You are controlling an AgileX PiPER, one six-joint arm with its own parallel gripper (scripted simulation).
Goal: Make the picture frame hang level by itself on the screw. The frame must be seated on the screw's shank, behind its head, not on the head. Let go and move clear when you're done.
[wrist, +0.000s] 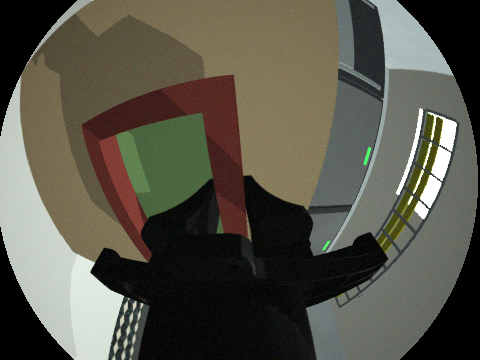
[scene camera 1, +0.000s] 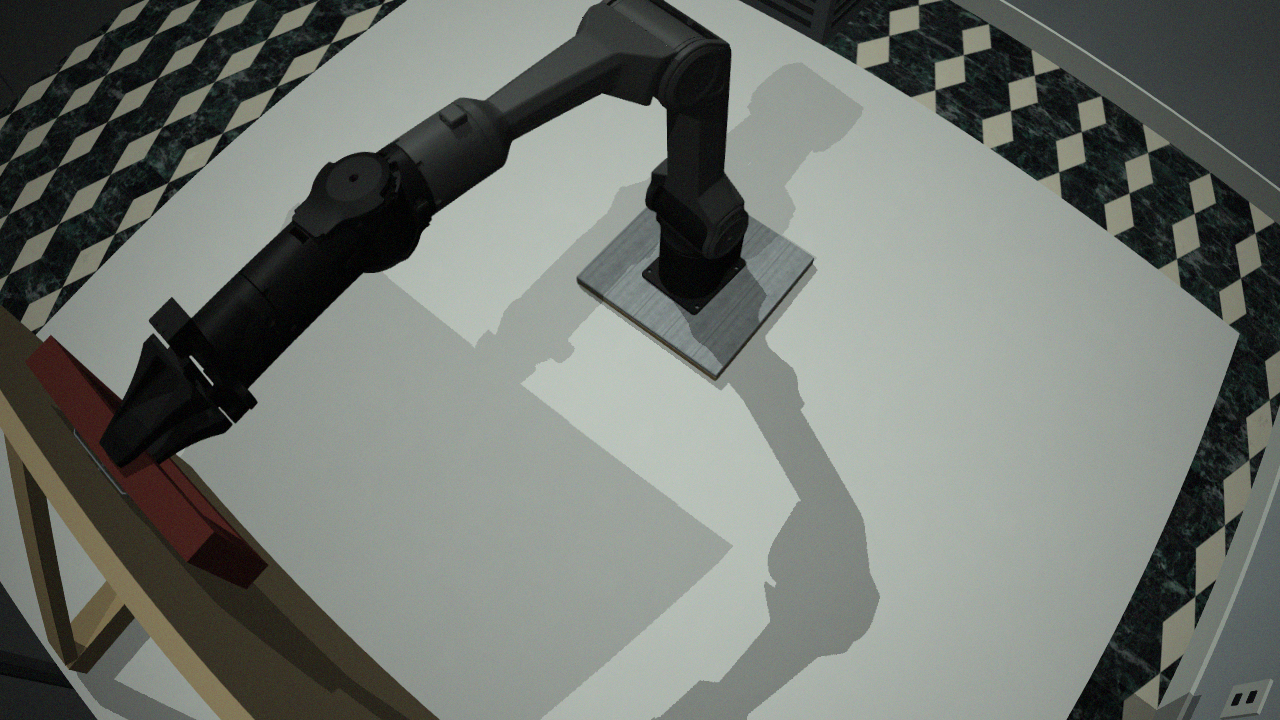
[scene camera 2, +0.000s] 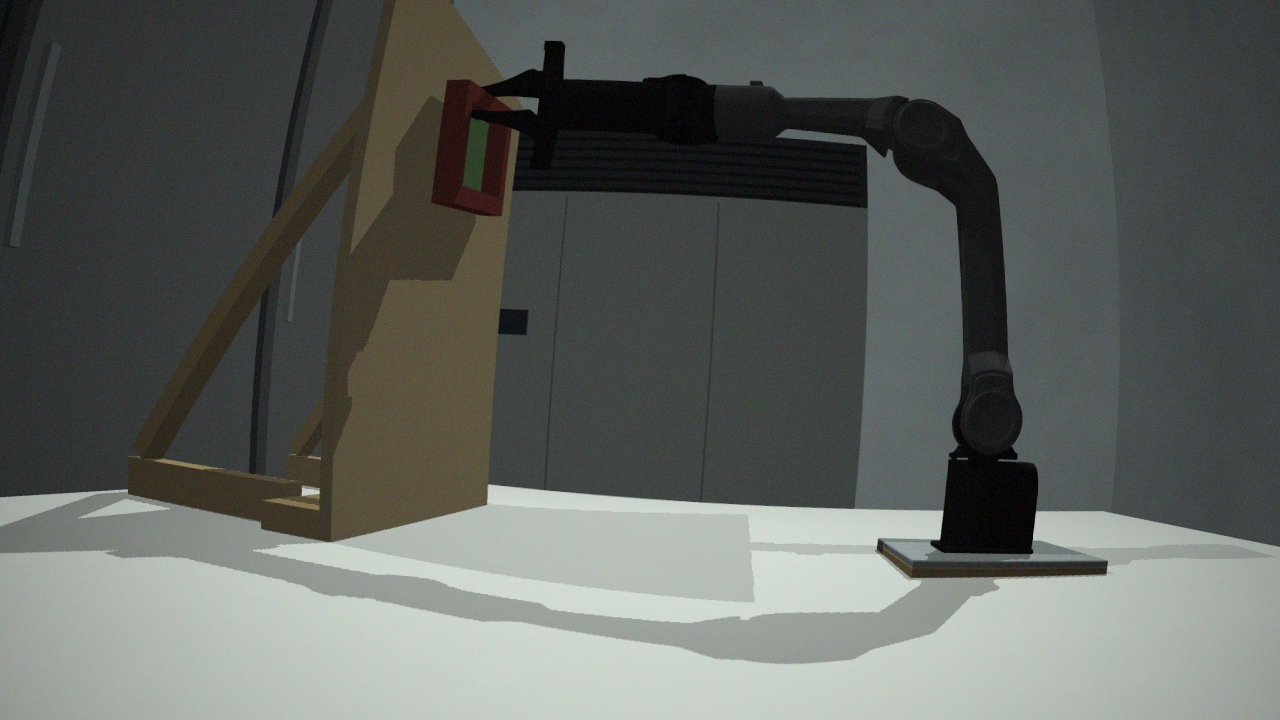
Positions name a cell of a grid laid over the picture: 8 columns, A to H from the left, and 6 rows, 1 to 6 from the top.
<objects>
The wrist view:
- my gripper: D4
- tan wooden board: E2
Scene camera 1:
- my gripper: A4
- picture frame: B5
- tan wooden board: B6
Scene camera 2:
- my gripper: C1
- picture frame: D2
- tan wooden board: C4
</objects>
